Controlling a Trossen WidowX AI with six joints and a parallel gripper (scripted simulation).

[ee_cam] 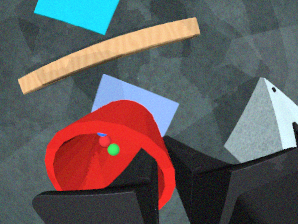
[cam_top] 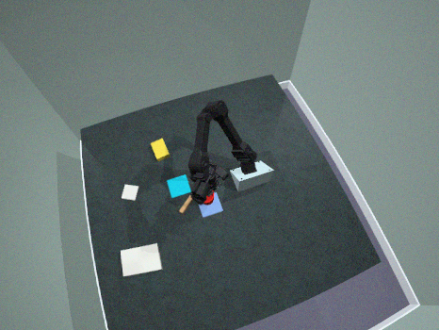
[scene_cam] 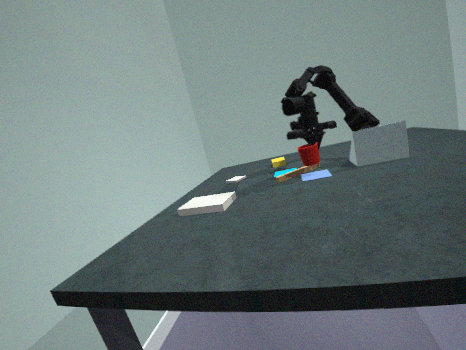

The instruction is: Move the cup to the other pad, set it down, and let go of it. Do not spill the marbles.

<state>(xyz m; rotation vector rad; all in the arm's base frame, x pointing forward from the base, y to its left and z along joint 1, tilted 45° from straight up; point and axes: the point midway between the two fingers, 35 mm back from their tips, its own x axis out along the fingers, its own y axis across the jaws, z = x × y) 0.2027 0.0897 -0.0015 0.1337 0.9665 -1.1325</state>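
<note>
Right now my gripper tip is 150 mm short of the cyan pad, 100 mm to the left of it and 90 mm above it. Also, from my gripper tip: white tile 400 mm ahead, 120 mm to the right, 80 mm below; yellow block 210 mm ahead, 330 mm to the right, 70 mm below; wooden stick 80 mm ahead, 40 mm to the right, 80 mm below.
</note>
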